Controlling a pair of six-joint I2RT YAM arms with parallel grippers.
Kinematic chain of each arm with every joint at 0, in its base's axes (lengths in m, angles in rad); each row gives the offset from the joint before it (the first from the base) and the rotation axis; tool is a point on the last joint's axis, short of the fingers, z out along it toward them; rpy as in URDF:
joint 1: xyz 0 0 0.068 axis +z
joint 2: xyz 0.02 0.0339 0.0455 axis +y
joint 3: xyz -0.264 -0.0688 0 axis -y
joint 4: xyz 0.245 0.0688 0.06 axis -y
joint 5: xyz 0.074 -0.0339 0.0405 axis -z
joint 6: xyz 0.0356 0 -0.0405 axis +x
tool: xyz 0 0 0 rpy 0 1.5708 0
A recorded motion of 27 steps. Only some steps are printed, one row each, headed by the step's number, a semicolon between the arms.
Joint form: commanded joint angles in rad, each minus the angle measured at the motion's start. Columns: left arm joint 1, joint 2, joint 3, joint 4, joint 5, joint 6; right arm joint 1, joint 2, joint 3, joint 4, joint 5, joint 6.
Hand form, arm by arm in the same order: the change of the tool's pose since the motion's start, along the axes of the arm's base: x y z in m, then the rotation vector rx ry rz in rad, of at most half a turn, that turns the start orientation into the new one. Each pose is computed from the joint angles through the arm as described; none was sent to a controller.
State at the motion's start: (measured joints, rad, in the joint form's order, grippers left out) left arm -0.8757 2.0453 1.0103 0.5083 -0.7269 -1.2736; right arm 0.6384 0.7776 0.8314 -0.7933 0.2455 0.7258
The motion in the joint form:
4: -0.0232 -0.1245 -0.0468 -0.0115 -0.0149 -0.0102; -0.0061 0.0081 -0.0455 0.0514 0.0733 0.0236
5: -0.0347 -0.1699 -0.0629 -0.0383 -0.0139 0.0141; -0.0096 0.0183 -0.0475 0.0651 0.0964 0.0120
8: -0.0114 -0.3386 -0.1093 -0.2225 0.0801 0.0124; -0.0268 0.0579 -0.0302 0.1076 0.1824 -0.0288
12: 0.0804 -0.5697 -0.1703 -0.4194 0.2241 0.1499; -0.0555 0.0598 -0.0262 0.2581 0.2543 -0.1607
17: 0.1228 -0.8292 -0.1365 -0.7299 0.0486 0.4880; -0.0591 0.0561 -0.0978 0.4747 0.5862 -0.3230
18: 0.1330 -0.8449 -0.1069 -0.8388 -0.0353 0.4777; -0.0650 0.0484 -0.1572 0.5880 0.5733 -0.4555
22: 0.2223 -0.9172 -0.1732 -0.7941 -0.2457 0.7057; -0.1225 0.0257 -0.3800 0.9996 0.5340 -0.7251
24: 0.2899 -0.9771 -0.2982 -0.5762 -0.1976 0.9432; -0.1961 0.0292 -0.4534 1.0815 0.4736 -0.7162
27: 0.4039 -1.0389 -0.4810 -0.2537 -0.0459 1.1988; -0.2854 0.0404 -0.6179 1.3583 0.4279 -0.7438
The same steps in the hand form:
4: -0.0152 0.0047 0.0334 -0.0564 -0.0464 -0.0065; 0.0055 -0.0002 -0.0112 -0.0237 -0.0229 -0.0755
5: -0.0225 0.0068 0.0431 -0.0363 -0.0495 -0.0274; 0.0083 0.0002 -0.0120 -0.0439 -0.0357 -0.0885
8: -0.0346 0.0316 0.0713 -0.0194 0.0252 -0.0856; 0.0191 0.0009 -0.0080 -0.1093 -0.0911 -0.1445
12: -0.0425 0.0806 0.1067 0.0729 0.0780 -0.1747; 0.0303 -0.0003 0.0065 -0.1599 -0.2489 -0.1654
17: -0.0683 0.1303 0.1633 0.4571 0.0278 -0.1135; 0.0382 -0.0070 0.0057 -0.3735 -0.4333 -0.3897
18: -0.0711 0.1396 0.1690 0.5228 0.0647 -0.0333; 0.0406 -0.0063 -0.0032 -0.4446 -0.4700 -0.3356
22: -0.0705 0.1742 0.1702 0.7795 0.0573 0.1664; 0.0454 -0.0147 -0.0377 -0.5562 -0.6027 -0.3021
24: -0.0694 0.1916 0.1587 0.8812 0.0100 0.1410; 0.0488 -0.0266 -0.0560 -0.5428 -0.5982 -0.3221
27: -0.0689 0.2170 0.1377 0.9675 -0.0932 0.0929; 0.0453 -0.0442 -0.0864 -0.5283 -0.6649 -0.3904

